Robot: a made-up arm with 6 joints. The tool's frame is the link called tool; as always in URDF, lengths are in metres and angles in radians. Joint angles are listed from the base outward. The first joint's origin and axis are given. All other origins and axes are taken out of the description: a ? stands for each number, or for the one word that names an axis. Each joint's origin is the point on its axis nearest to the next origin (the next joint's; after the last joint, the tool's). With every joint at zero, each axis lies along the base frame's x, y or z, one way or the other. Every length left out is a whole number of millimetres.
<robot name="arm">
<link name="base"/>
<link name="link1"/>
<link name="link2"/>
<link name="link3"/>
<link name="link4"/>
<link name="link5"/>
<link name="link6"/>
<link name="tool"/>
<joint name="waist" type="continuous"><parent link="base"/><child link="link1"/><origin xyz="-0.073 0 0.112" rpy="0 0 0"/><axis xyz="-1 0 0"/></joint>
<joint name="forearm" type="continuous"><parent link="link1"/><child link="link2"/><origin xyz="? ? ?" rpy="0 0 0"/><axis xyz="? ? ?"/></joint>
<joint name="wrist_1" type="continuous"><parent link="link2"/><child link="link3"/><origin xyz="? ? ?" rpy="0 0 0"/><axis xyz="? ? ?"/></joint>
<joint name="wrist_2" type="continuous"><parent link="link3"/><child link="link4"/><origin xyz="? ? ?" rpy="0 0 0"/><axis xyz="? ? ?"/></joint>
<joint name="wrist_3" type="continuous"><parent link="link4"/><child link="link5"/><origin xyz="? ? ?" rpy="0 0 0"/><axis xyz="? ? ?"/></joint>
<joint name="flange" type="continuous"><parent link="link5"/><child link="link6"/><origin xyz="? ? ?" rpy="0 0 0"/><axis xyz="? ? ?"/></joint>
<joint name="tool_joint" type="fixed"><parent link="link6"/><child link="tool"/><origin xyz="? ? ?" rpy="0 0 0"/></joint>
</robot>
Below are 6 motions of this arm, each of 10 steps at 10 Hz.
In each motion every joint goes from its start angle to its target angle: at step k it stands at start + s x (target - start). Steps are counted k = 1, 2, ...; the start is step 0. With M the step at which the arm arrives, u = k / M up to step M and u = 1 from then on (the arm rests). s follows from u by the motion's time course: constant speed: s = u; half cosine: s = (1 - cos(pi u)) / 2; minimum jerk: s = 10 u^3 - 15 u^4 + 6 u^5.
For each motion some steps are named. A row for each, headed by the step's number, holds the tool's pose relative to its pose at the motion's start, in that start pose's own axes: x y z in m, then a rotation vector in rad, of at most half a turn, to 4 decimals.
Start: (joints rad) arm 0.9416 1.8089 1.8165 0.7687 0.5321 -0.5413
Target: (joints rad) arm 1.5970 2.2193 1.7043 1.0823 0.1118 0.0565
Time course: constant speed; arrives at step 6
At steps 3, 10:
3: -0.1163 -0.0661 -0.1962 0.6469 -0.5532 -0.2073
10: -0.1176 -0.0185 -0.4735 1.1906 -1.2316 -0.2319

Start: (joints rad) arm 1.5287 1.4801 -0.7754 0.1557 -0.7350 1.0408
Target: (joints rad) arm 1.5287 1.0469 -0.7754 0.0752 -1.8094 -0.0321
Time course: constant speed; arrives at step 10
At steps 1, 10:
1: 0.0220 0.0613 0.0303 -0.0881 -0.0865 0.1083
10: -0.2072 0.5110 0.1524 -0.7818 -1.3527 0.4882

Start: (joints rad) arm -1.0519 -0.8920 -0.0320 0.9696 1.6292 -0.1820
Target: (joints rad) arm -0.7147 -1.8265 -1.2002 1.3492 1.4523 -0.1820
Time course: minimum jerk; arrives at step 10
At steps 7, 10:
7: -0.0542 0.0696 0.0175 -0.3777 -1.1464 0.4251
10: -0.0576 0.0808 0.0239 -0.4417 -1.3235 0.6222

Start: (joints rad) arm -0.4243 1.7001 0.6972 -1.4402 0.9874 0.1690
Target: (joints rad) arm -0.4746 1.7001 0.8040 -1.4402 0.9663 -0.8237
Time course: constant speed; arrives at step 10
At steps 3, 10:
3: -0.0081 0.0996 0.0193 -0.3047 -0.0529 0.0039
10: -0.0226 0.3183 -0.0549 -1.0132 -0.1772 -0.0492

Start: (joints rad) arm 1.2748 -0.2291 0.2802 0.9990 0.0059 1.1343
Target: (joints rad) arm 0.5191 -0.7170 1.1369 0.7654 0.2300 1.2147
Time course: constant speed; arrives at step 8
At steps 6, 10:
6: 0.1269 -0.0602 -0.2462 0.0563 0.6951 0.1804
10: 0.1429 -0.0370 -0.3078 -0.0341 0.8514 0.2940

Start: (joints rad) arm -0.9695 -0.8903 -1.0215 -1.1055 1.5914 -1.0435
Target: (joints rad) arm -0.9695 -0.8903 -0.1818 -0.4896 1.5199 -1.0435
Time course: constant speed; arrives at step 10
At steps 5, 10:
5: -0.0017 0.0556 -0.1167 -0.2457 -0.4524 -0.1746
10: 0.0468 0.0722 -0.2463 -0.5889 -0.8508 -0.2884

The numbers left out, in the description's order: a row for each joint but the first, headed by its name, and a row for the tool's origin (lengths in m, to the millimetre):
forearm: xyz 0 -0.215 -0.234, axis 0 1 0
wrist_1: xyz 0.163 0 -0.005, axis 0 0 1
wrist_2: xyz -0.016 0.061 0, axis 1 0 0
wrist_3: xyz 0 -0.017 0.313, axis 0 1 0
flange: xyz 0.186 0 -0.315, axis 1 0 0
tool: xyz 0 -0.108 0.319

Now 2 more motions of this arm.
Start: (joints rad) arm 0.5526 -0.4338 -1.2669 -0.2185 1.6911 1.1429
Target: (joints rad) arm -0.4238 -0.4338 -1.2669 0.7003 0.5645 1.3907
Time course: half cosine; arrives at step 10
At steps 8, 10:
8: 0.4274 -0.0050 -0.3488 1.0770 0.6358 0.4218
10: 0.4384 0.0044 -0.4082 1.2569 0.6323 0.4256

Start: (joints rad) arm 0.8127 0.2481 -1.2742 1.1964 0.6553 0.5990
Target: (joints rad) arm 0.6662 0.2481 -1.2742 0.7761 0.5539 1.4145
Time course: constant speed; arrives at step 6
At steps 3, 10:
3: -0.0476 -0.1015 -0.0456 0.2846 -0.1130 -0.1047
10: -0.0953 -0.1789 -0.1137 0.5521 -0.2464 -0.1624

